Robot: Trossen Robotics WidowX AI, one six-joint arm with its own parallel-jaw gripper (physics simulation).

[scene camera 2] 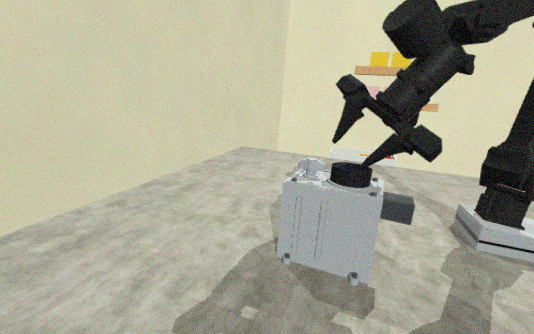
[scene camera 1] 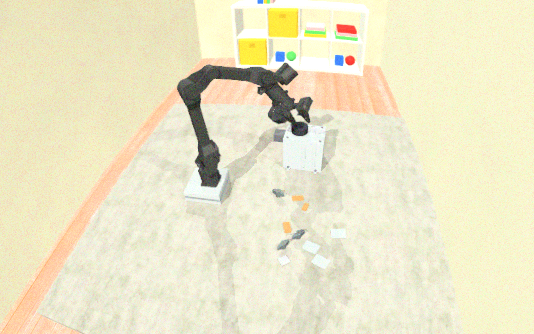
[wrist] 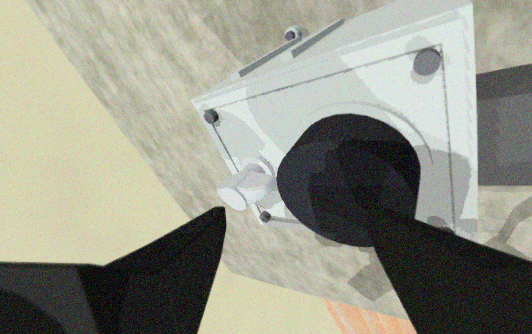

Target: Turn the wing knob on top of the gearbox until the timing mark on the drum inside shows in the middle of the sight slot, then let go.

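Seen in the pictures: gripper, fingertip midpoint: [scene camera 2: 346,154] [scene camera 1: 302,123] [wrist: 295,215]; arm's base, link origin: [scene camera 2: 497,219] [scene camera 1: 211,180].
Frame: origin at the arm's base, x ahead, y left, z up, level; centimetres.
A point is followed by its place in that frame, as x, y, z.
The pale grey gearbox [scene camera 1: 303,152] @(31.3, 16.4, 4.3) [scene camera 2: 345,225] @(28.3, 28.9, 3.8) [wrist: 300,92] @(30.4, 18.3, 8.8) stands upright. The small whitish wing knob [scene camera 2: 311,167] @(35.5, 23.6, 10.7) [wrist: 246,189] @(34.4, 22.2, 11.7) rises near one corner of its top. A wide black round cap [scene camera 1: 299,129] @(29.1, 20.5, 11.7) [scene camera 2: 351,175] @(28.7, 26.1, 11.0) [wrist: 325,150] @(28.6, 20.1, 11.6) sits beside the knob on the same top. My gripper [scene camera 1: 300,121] @(30.1, 22.2, 13.4) [scene camera 2: 349,154] @(30.1, 22.2, 13.4) [wrist: 295,215] @(30.1, 22.2, 13.4) is open and empty above the gearbox. One fingertip is at or just over the black cap; whether it touches is unclear. The other is higher, beside the wing knob in the wrist view. The sight slot and timing mark do not show.
A dark grey block [scene camera 1: 279,135] @(21.4, 21.1, 7.6) [scene camera 2: 398,208] @(21.3, 25.3, 6.9) [wrist: 505,132] @(22.6, 22.4, 7.8) juts from the gearbox's side. Orange pieces [scene camera 1: 297,198] @(31.5, 0.8, -4.2), dark pieces [scene camera 1: 278,193] @(24.7, 0.6, -2.6) and white tiles [scene camera 1: 338,233] @(47.1, -12.4, -4.6) lie nearer camera 1. A white shelf unit [scene camera 1: 300,4] stands at the back.
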